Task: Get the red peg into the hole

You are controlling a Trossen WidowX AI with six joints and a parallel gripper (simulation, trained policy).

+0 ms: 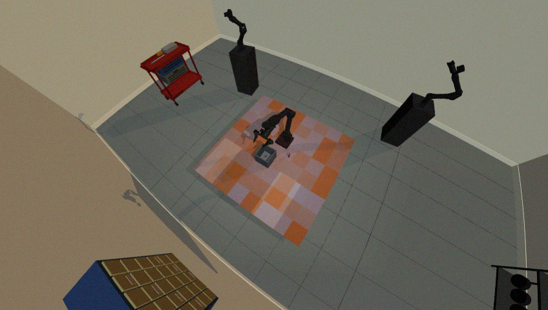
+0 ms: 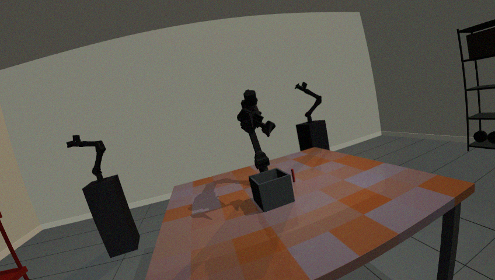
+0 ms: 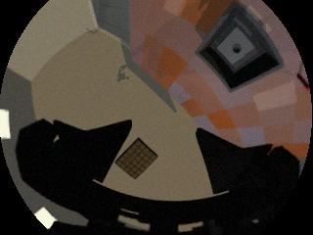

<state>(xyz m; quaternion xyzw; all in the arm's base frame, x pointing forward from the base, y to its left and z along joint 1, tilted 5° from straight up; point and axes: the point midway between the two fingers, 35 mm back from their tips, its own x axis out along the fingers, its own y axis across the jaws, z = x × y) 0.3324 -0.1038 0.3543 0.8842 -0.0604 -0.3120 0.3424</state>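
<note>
Now: the red peg 320 mm below my gripper tip, 240 mm to the left of it and 180 mm behind it.
</note>
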